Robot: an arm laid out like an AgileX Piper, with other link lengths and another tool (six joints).
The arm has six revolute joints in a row. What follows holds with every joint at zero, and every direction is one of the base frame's.
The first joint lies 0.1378 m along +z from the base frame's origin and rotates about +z.
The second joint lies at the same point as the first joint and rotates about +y.
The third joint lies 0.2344 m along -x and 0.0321 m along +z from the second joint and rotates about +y.
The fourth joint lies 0.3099 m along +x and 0.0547 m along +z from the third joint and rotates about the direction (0.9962, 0, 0.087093).
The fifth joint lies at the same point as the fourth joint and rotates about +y.
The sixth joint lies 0.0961 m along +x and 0.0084 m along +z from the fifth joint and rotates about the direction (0.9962, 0, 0.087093).
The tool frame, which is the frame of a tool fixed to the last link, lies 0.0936 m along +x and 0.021 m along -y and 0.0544 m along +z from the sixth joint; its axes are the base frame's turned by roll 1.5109, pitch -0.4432 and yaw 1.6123 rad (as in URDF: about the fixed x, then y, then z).
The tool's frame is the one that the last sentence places.
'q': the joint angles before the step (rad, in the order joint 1, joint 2, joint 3, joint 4, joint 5, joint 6). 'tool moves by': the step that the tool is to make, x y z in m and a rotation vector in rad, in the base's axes. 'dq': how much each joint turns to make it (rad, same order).
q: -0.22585 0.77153 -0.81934 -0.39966 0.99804 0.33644
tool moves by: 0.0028 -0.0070 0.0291 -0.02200 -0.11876 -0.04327
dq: 0.00016 0.00014 -0.03583 -0.05310 -0.05937 0.09092
